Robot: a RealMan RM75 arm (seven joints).
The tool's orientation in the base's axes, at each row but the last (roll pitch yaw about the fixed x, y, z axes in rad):
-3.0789 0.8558 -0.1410
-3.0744 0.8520 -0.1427
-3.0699 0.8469 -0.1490
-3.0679 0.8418 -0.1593
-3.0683 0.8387 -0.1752
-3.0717 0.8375 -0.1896
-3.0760 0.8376 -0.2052
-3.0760 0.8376 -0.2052
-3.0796 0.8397 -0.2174
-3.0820 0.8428 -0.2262
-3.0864 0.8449 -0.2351
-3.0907 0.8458 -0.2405
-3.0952 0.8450 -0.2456
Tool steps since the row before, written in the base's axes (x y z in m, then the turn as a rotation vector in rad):
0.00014 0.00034 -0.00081 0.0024 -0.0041 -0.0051
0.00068 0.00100 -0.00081 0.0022 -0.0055 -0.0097
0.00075 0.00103 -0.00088 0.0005 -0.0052 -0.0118
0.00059 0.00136 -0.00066 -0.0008 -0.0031 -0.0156
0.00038 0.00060 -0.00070 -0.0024 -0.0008 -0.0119
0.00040 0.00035 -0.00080 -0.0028 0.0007 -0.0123
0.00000 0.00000 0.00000 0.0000 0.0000 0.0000
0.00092 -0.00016 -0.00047 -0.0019 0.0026 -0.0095
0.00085 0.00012 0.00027 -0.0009 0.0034 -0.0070
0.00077 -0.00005 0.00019 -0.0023 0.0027 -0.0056
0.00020 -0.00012 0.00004 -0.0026 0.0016 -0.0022
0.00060 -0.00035 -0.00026 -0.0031 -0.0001 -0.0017
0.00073 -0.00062 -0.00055 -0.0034 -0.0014 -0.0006
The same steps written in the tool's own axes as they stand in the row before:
0.00067 -0.00033 0.00048 0.0058 0.0038 0.0009
0.00096 -0.00108 0.00021 0.0092 0.0054 0.0038
0.00105 -0.00112 0.00022 0.0097 0.0055 0.0065
0.00074 -0.00142 0.00027 0.0114 0.0040 0.0104
0.00070 -0.00064 0.00031 0.0074 0.0019 0.0095
0.00081 -0.00040 0.00032 0.0072 0.0006 0.0104
0.00000 0.00000 0.00000 0.0000 0.0000 0.0000
0.00097 -0.00006 -0.00038 0.0055 -0.0016 0.0083
0.00034 -0.00035 -0.00076 0.0041 -0.0028 0.0061
0.00036 -0.00017 -0.00069 0.0023 -0.0018 0.0060
0.00012 0.00006 -0.00020 -0.0003 -0.0007 0.0037
0.00064 0.00018 -0.00034 -0.0007 0.0010 0.0033
0.00098 0.00041 -0.00030 -0.0015 0.0023 0.0025

